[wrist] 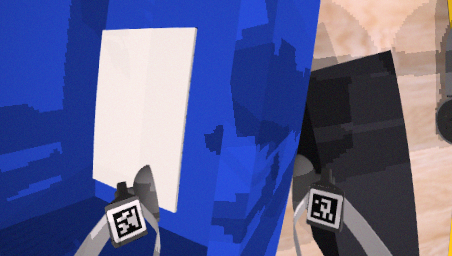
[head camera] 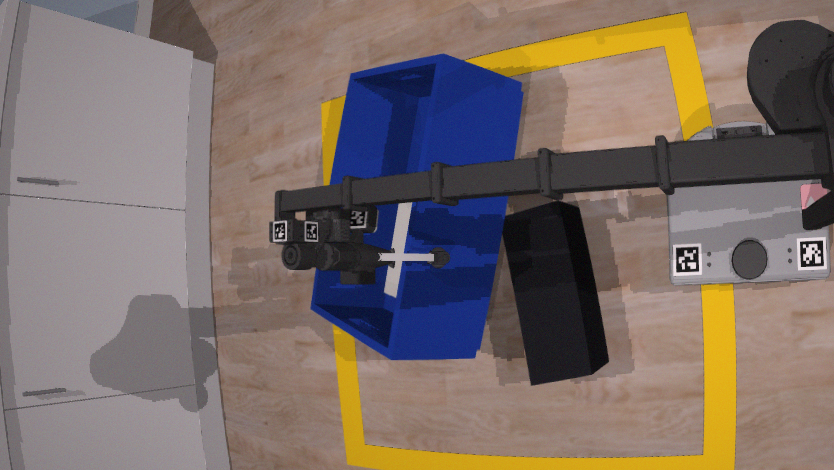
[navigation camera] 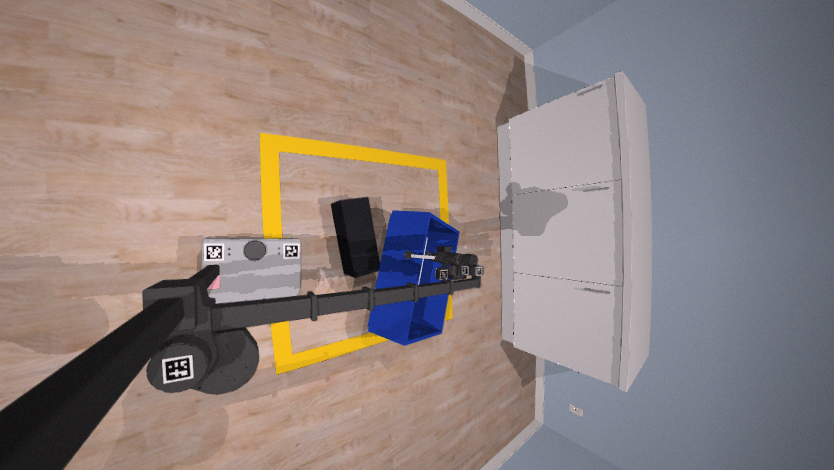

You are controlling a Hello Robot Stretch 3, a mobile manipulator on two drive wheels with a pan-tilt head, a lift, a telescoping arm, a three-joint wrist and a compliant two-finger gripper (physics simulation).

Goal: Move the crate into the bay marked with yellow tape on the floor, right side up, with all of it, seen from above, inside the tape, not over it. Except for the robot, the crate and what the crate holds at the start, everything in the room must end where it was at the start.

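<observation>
The blue crate [head camera: 472,128] [navigation camera: 401,233] [wrist: 215,60] stands right side up, skewed, at the cabinet side of the yellow tape [head camera: 717,361] [navigation camera: 361,152]. It hides stretches of two tape sides; whether its base lies over them I cannot tell. A white flat piece [head camera: 394,280] [wrist: 145,100] is inside it, partly hidden by the near long wall in the head view. My gripper [head camera: 415,257] [navigation camera: 417,255] [wrist: 224,179] is open, pointing down at that wall, one fingertip on the inner side and the other on the outer side. Fingertip depth is unclear.
A black box [head camera: 554,280] [navigation camera: 353,233] [wrist: 365,125] lies inside the tape, close beside the crate. My grey base [head camera: 694,216] [navigation camera: 250,286] overlaps the opposite tape side. My arm [head camera: 612,169] [navigation camera: 344,302] crosses above the crate. A white cabinet [head camera: 105,134] [navigation camera: 566,145] stands beyond.
</observation>
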